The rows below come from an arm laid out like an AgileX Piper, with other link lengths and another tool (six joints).
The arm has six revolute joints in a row. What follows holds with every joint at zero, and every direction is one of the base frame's. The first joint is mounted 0.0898 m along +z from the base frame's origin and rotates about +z. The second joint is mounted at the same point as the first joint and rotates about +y. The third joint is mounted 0.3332 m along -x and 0.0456 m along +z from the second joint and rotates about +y. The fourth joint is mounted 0.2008 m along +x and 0.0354 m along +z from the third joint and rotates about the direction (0.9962, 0, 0.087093). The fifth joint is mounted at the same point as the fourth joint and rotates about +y. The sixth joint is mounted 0.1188 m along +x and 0.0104 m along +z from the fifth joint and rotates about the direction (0.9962, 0, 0.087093). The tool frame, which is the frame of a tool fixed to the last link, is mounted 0.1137 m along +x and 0.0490 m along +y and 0.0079 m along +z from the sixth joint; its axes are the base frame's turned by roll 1.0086, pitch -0.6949 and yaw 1.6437 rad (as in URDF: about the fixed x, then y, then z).
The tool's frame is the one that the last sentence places.
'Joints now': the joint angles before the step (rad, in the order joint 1, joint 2, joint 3, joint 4, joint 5, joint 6). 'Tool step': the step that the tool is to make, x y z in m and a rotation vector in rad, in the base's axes. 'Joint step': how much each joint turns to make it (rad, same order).
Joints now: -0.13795, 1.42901, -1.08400, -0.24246, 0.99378, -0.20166
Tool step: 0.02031, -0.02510, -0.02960, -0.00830, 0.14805, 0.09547
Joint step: -0.07615, 0.18526, -0.09522, 0.01971, 0.01785, -0.19203
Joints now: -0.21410, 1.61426, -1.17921, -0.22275, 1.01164, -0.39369
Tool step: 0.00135, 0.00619, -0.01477, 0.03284, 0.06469, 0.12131
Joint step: -0.00110, 0.05926, -0.01160, 0.04964, -0.00158, -0.14493
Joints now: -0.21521, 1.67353, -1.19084, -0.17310, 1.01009, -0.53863
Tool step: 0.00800, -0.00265, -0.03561, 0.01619, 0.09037, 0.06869
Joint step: -0.00001, 0.12321, 0.00001, 0.00193, -0.04127, -0.06439
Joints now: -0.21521, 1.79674, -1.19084, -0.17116, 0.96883, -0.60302
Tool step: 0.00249, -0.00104, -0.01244, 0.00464, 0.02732, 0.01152
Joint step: 0.00000, 0.04160, 0.00000, -0.00236, -0.01529, -0.00817
